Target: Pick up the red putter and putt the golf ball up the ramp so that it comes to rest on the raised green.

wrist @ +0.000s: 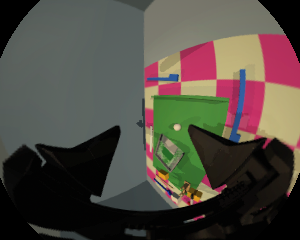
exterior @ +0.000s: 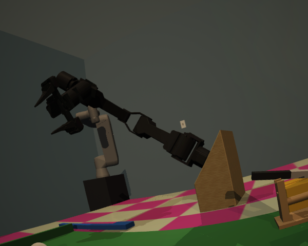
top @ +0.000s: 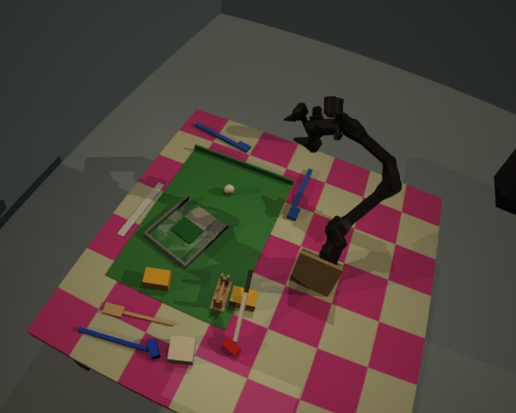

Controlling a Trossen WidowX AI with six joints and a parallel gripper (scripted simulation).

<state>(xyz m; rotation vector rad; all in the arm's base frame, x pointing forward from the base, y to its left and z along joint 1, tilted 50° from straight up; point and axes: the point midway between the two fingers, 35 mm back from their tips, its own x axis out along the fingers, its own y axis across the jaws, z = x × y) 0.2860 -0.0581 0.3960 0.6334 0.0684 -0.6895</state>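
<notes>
Now: the red putter 620 mm to the left of my gripper tip, 290 mm below it and 80 mm behind it. Round my gripper tip: white golf ball: 310 mm below, 170 mm ahead, 130 mm to the left; then wooden stand: 570 mm to the left, 300 mm below, 10 mm ahead.
</notes>
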